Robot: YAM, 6 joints.
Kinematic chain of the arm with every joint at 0, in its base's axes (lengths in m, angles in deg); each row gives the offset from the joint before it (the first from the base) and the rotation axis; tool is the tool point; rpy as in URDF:
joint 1: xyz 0 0 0.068 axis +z
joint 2: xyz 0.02 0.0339 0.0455 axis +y
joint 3: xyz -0.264 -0.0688 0 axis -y
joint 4: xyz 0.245 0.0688 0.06 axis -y
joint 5: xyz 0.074 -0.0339 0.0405 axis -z
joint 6: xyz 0.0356 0 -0.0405 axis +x
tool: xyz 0 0 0 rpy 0 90 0
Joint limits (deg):
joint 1: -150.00..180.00
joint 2: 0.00..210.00
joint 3: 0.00..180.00
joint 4: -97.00..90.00
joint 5: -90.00..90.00
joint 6: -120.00..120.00
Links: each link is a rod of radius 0.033 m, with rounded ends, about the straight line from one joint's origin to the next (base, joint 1, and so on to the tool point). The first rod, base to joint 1, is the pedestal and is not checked.
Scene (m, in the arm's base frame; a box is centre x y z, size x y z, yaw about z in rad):
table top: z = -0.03
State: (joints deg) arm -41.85 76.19 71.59 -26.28 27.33 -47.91
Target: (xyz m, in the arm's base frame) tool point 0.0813 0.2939 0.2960
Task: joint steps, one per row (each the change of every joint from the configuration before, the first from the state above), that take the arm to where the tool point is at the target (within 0.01 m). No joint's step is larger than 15 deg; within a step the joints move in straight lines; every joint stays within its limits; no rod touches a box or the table.
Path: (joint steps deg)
1: 14.75 0.44 -0.80 -0.25 -1.68 0.00
2: 14.75 0.45 -0.80 -0.24 -1.68 0.00
3: 14.75 0.44 -0.80 -0.25 -1.68 0.00
4: 14.75 0.44 -0.81 -0.25 -1.68 0.00
5: 14.75 0.45 -0.80 -0.24 -1.68 0.00
6: 14.75 0.44 -0.80 -0.25 -1.68 0.00
7: 14.74 0.44 -0.80 -0.25 -1.68 0.00
8: 14.75 0.45 -0.80 -0.24 -1.68 0.00

